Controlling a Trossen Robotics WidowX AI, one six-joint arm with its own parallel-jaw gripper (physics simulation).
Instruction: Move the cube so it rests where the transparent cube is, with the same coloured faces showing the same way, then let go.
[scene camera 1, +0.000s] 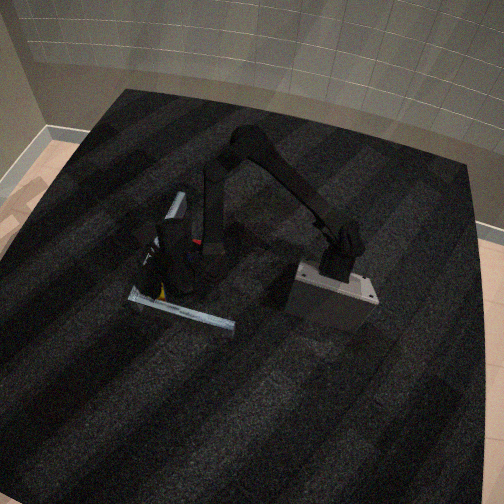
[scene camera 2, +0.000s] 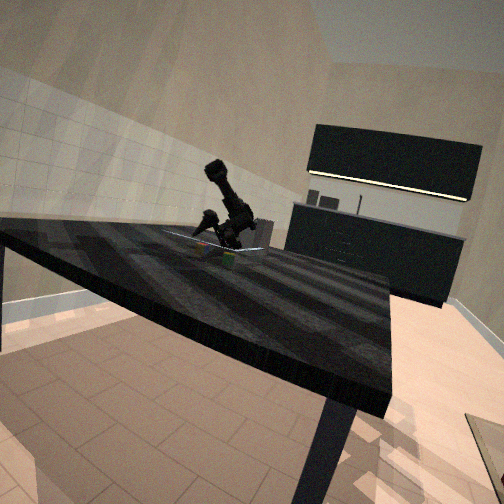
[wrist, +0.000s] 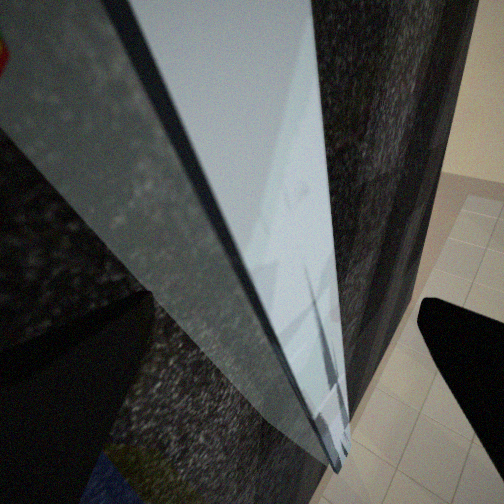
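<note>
My gripper (scene camera 1: 335, 272) hangs at the end of the black arm, right over a grey box (scene camera 1: 333, 294) right of the table's middle. In the wrist view the box's pale top and grey side (wrist: 230, 200) fill the frame, with the dark fingers (wrist: 270, 385) spread wide at the lower corners and nothing between them. A small coloured cube (scene camera 2: 229, 259) lies on the table in the second scene view, near the arm's base; scene camera 1 does not show it clearly. I cannot make out the transparent cube.
The arm's base (scene camera 1: 180, 255) stands left of the middle beside a metal L-shaped bracket (scene camera 1: 180, 310). The dark table ends near the box's far side; tiled floor (wrist: 440, 250) lies beyond. A dark counter (scene camera 2: 375, 245) stands behind.
</note>
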